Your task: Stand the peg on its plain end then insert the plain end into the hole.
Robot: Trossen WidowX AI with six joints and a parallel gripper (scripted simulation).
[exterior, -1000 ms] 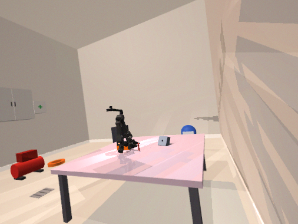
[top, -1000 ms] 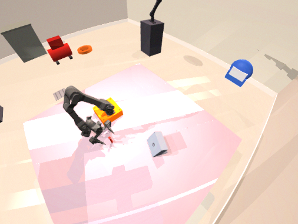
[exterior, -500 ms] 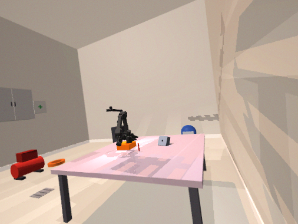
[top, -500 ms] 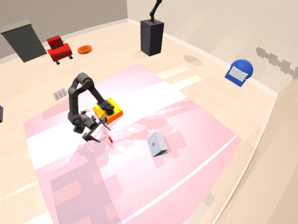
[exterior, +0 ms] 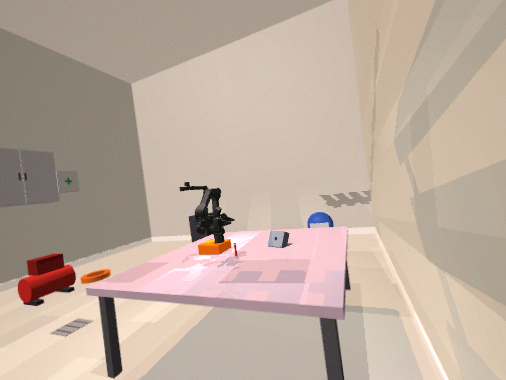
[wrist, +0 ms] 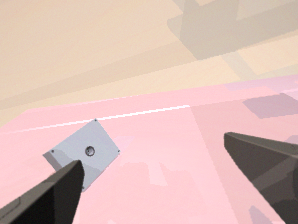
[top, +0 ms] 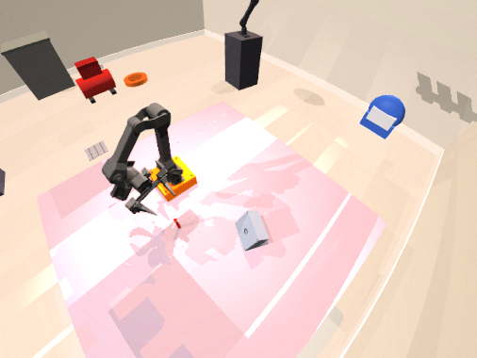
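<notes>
Now: the peg 170 mm below my gripper tip and 10 mm behind it. Round my gripper tip: sloped panel: 230 mm to the left, 200 mm ahead, 180 mm below.
</notes>
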